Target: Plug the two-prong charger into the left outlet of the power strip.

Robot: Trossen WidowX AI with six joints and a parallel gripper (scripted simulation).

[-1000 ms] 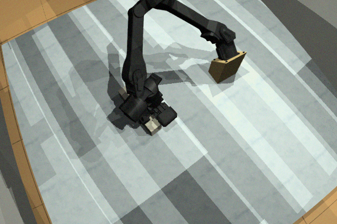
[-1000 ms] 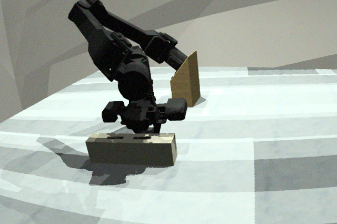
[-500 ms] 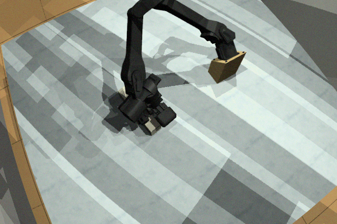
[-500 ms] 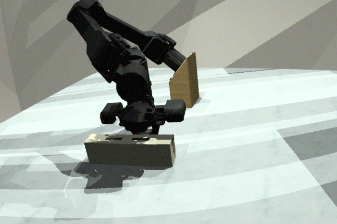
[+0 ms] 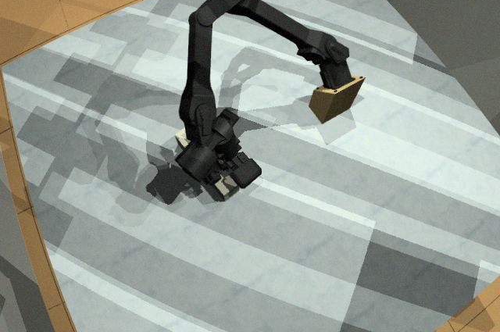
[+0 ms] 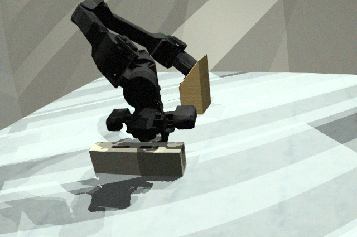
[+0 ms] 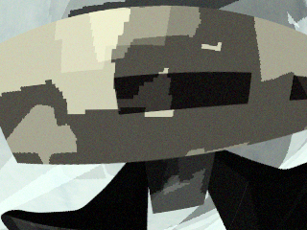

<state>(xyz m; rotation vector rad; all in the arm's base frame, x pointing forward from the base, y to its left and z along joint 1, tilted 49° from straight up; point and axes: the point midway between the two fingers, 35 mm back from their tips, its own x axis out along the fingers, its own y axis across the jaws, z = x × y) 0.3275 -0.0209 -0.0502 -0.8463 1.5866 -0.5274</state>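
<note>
Now: gripper tip 20 mm short of the black two-prong charger and 10 mm below it.
</note>
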